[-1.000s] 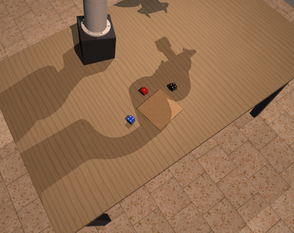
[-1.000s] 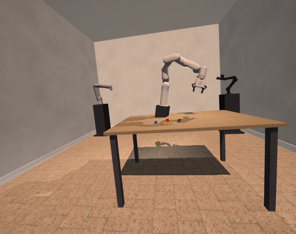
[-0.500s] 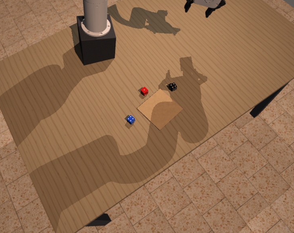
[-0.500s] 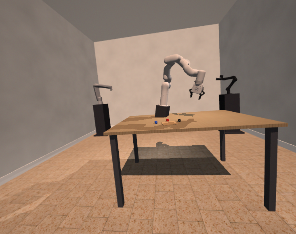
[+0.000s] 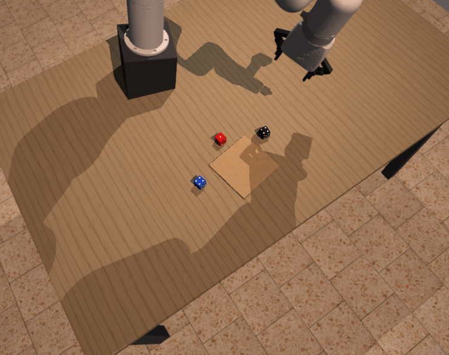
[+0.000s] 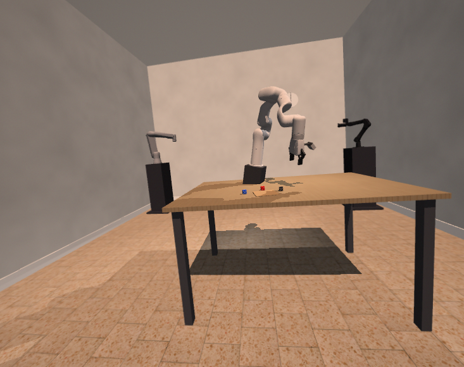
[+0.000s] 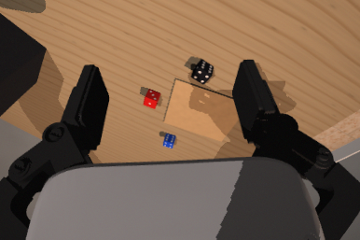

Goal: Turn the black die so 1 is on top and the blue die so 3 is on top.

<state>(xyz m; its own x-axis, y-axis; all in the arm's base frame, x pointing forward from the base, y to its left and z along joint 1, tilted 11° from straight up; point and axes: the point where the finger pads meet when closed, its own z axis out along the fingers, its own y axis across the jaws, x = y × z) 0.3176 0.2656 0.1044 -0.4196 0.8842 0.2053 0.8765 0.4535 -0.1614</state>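
My gripper is now 9 cm short of the blue die, 35 cm to the left of it and 17 cm above it. Also, from my hand: tan mat (11 cm ahead, 21 cm to the right, 18 cm below); then red die (1 cm ahead, 23 cm to the right, 17 cm below); then black die (5 cm ahead, 11 cm to the right, 17 cm below).
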